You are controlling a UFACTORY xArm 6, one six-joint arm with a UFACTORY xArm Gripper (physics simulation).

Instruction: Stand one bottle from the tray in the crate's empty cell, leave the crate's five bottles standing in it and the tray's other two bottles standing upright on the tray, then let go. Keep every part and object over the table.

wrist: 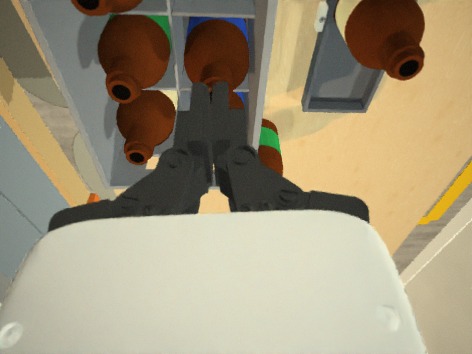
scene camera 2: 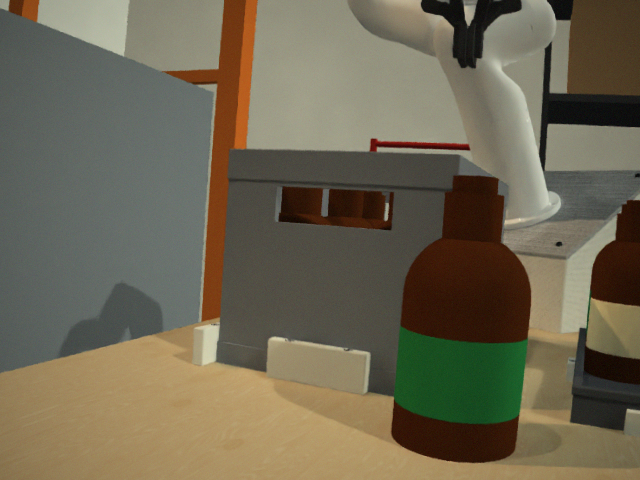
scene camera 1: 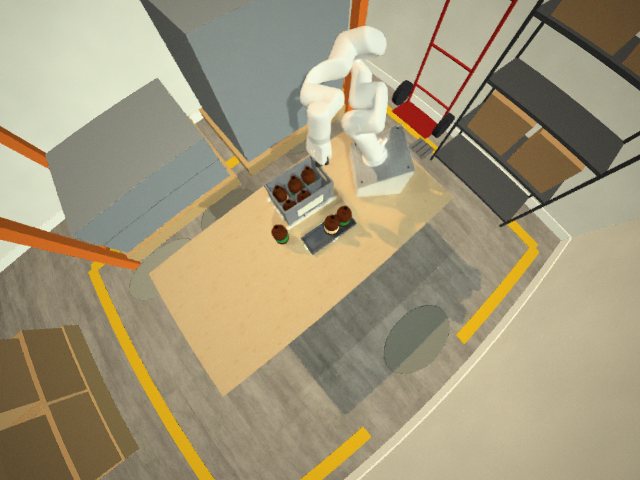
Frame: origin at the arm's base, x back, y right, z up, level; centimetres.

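Seen in the pictures: gripper, fingertip midpoint: [wrist: 212,107] [scene camera 2: 466,65] [scene camera 1: 319,165]; arm's base, link origin: [scene camera 2: 519,212] [scene camera 1: 374,155].
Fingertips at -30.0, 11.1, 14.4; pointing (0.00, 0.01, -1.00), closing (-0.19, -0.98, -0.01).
Pixels of each thing's top centre, then the offset from my fingertips to it, as dx, dy, dz. Level surfaces: height alone.
- grey crate, top centre: [scene camera 2: 391,168] [wrist: 165,100] [scene camera 1: 298,183] -7.3, +6.9, -12.2
- dark tray, top centre: [scene camera 2: 637,357] [wrist: 366,24] [scene camera 1: 328,230] -12.3, -15.9, -27.1
- green-labelled, top centre: [scene camera 1: 345,208] -2.9, -17.6, -13.7
- green-labelled bottle, top centre: [scene camera 2: 475,177] [wrist: 264,205] [scene camera 1: 276,227] -29.6, +0.7, -14.2
- wooden table, surface height: dz -29.7
The grey crate [scene camera 1: 293,214] [scene camera 2: 310,279] [wrist: 262,50] holds five brown bottles; its empty cell [wrist: 212,6] is at the base end of the tray-side row. The dark tray [scene camera 1: 315,242] [scene camera 2: 599,408] holds two upright bottles, cream-labelled [scene camera 1: 331,224] [scene camera 2: 615,330] [wrist: 385,35] and green-labelled [scene camera 1: 344,214]. Another green-labelled bottle [scene camera 1: 279,234] [scene camera 2: 462,330] [wrist: 270,145] stands upright on the table, beside the crate's end away from the base. My gripper [scene camera 1: 324,161] [scene camera 2: 468,64] [wrist: 212,107] is shut and empty, above the crate's top; its fingers partly hide a blue-labelled crate bottle in the wrist view.
The wooden table [scene camera 1: 227,310] extends away from the arm's base [scene camera 1: 385,173]. White blocks [scene camera 2: 317,364] sit against the crate's foot. A blue-grey cabinet [scene camera 1: 268,77] rises behind the crate. A red hand truck [scene camera 1: 416,119] and a shelf rack [scene camera 1: 555,93] stand beyond the base.
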